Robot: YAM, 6 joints.
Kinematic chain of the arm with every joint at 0, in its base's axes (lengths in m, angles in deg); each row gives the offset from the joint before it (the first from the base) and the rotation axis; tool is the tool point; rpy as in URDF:
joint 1: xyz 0 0 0.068 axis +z
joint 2: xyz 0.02 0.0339 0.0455 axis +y
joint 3: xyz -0.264 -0.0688 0 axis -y
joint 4: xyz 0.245 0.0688 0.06 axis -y
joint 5: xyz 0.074 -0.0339 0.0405 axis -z
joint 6: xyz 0.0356 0 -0.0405 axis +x
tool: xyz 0 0 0 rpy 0 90 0
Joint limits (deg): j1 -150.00..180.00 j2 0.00..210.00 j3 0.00..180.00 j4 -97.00..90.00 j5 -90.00..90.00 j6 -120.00..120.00
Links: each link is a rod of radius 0.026 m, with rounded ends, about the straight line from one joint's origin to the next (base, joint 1, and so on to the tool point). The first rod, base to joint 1, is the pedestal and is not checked.
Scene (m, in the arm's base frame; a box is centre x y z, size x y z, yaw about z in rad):
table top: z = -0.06
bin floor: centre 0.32 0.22 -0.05 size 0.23 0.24 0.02 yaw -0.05
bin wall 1: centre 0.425 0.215 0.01 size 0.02 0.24 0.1 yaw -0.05
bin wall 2: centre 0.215 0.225 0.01 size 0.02 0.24 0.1 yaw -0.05
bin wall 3: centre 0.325 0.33 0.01 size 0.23 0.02 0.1 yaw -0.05
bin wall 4: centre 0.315 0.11 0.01 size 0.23 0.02 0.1 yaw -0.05
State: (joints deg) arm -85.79 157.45 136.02 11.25 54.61 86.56
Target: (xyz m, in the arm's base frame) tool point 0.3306 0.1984 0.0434
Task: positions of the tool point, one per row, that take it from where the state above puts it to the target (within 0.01 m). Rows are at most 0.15 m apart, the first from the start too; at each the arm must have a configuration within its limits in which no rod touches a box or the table.
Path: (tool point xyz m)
1: 0.1523 -0.5739 0.1699
2: 0.2729 -0.5082 0.1748
3: 0.3697 -0.4165 0.1786
4: 0.4371 -0.3071 0.1815
5: 0.4725 -0.1889 0.1833
6: 0.4757 -0.0713 0.1839
7: 0.4496 0.0369 0.1833
8: 0.3990 0.1286 0.1814
9: 0.3306 0.1984 0.1781
10: 0.3356 0.2019 0.1108
11: 0.3306 0.1984 0.0434

